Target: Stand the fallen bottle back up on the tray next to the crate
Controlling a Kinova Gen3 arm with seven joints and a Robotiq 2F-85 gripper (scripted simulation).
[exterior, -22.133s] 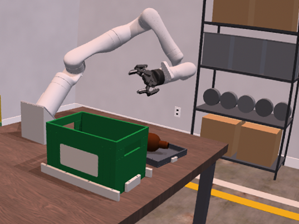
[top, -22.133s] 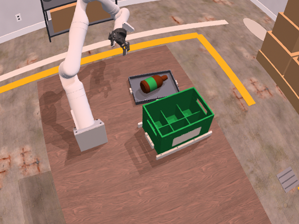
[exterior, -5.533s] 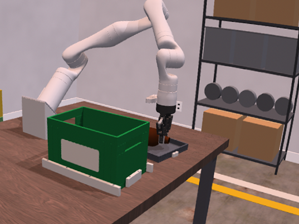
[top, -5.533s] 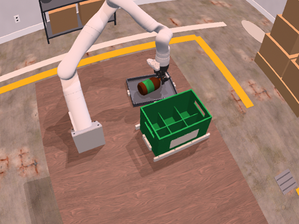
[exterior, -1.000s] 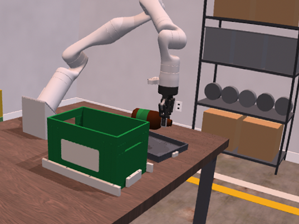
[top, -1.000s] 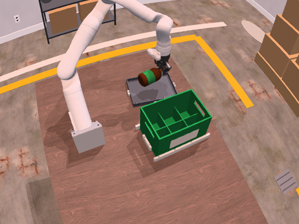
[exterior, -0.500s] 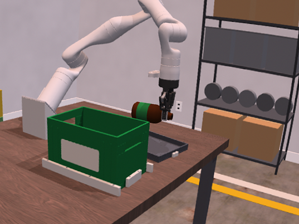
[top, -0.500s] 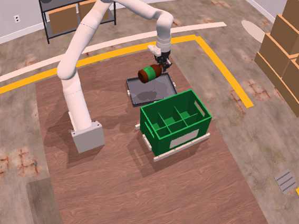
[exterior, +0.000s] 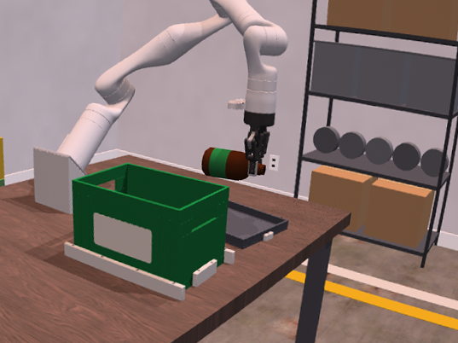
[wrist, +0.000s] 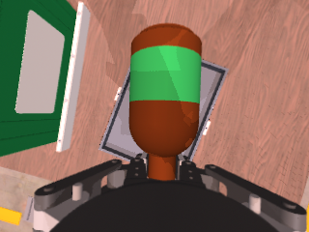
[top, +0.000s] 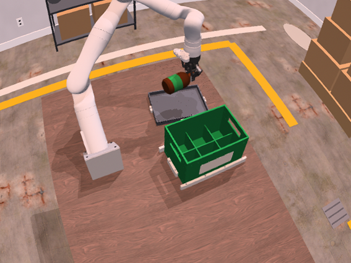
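Right now the bottle is 5 cm behind my hand and 1 cm to the right of it. From my hand the other things lie so: green crate: 5 cm behind, 32 cm to the right, 8 cm below; dark grey tray: 6 cm behind, 2 cm to the right, 15 cm below.
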